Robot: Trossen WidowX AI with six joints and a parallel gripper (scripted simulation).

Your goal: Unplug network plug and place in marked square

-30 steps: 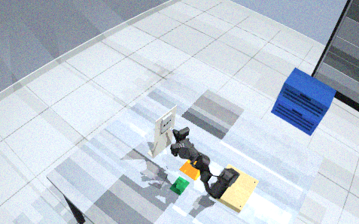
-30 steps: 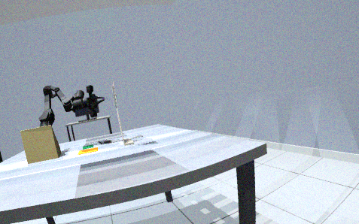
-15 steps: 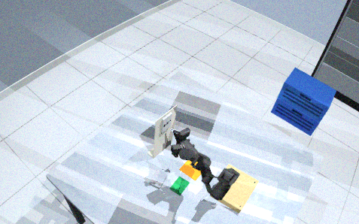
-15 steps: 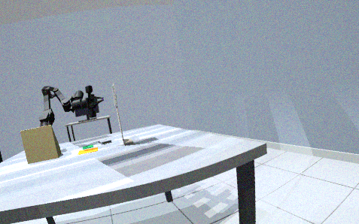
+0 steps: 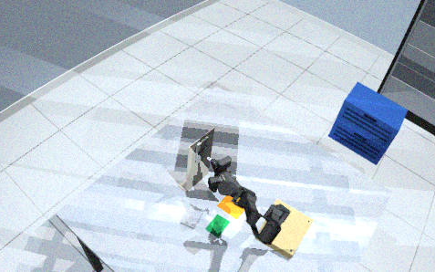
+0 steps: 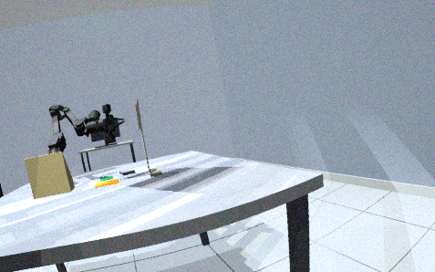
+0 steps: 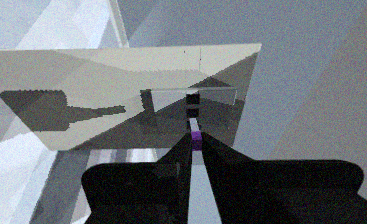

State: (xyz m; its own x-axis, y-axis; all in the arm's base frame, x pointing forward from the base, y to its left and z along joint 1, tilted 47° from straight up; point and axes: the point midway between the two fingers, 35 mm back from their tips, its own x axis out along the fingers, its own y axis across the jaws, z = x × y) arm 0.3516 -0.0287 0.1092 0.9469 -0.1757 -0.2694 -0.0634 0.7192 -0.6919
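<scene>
Right now the orange square is 270 mm below my gripper tip, 150 mm behind it and 40 mm to the right of it. Also, from my gripper tip: grey plate (260 mm below, 160 mm to the left, 30 mm behind); then upright panel (110 mm below, 80 mm ahead, 20 mm to the right); then purple network plug (10 mm ahead).
</scene>
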